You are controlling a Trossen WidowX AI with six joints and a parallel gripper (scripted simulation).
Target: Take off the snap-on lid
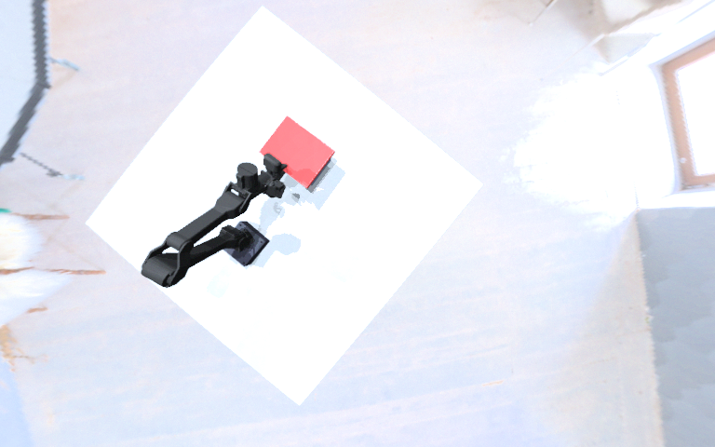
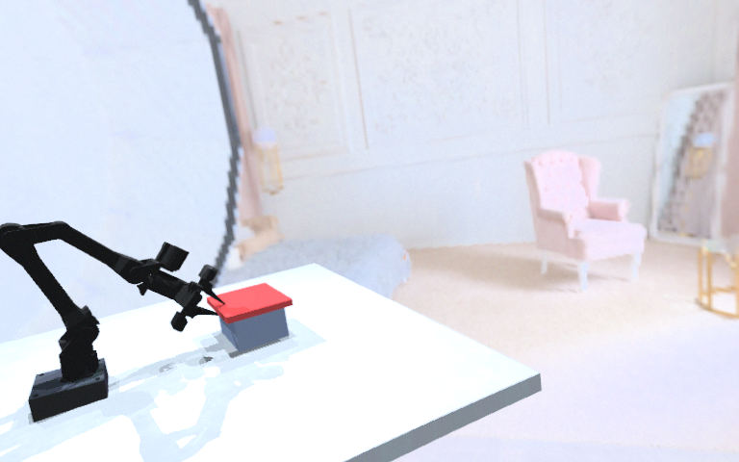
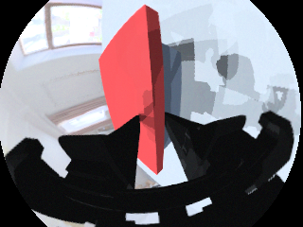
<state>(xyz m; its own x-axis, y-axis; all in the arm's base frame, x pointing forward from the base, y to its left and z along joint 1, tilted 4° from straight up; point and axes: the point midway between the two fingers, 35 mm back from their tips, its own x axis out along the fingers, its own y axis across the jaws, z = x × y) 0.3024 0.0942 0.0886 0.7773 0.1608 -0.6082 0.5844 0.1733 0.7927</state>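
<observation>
The red lid is 70 mm ahead of my gripper tip and 20 mm to the left of it. From my gripper tip the other things lie so: blue-grey storage box (70 mm ahead, 50 mm below, 20 mm to the left).
</observation>
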